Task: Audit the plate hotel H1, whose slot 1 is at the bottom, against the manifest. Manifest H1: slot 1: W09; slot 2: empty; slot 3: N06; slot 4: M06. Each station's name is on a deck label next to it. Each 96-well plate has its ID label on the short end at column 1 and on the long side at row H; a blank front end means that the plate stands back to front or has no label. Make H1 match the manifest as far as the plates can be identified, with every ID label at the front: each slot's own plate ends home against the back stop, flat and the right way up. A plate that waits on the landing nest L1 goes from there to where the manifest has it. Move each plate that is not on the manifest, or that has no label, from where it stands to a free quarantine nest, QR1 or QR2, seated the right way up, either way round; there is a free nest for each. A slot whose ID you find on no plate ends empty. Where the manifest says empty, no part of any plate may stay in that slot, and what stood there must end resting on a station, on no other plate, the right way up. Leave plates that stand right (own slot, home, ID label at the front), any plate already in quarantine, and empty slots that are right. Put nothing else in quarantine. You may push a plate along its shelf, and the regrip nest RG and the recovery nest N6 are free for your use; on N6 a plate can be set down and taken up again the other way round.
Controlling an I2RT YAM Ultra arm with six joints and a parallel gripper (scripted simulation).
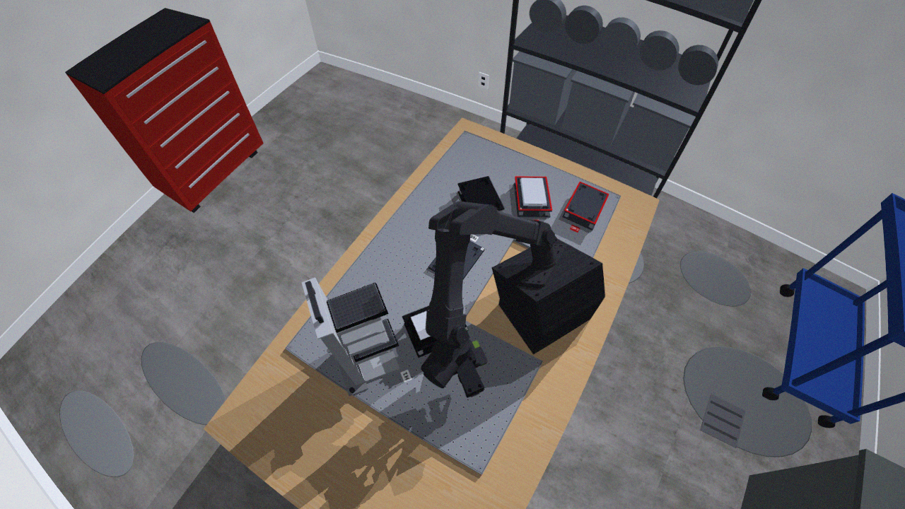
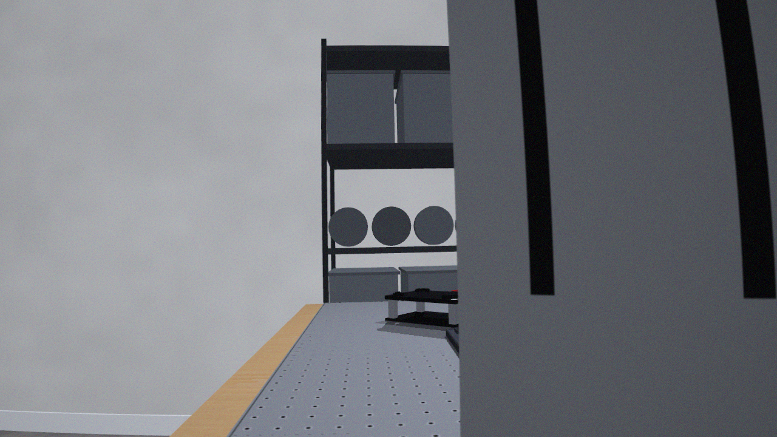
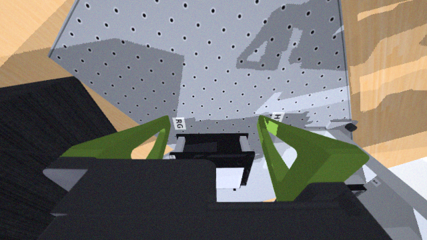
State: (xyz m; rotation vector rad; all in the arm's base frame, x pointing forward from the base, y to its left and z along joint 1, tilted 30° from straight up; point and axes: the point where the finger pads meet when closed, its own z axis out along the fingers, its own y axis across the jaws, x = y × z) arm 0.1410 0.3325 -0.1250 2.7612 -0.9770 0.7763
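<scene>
Right now my hand is 110 mm to the left of the RG deck label, 110 mm above it and 10 mm short of it. From my hand the other things lie so: white plate: 730 mm to the right, 60 mm below, 10 mm ahead; H1 deck label: 140 mm ahead, 110 mm below, 50 mm to the left; grey hotel wall: 300 mm ahead, 80 mm to the left, 80 mm above.
</scene>
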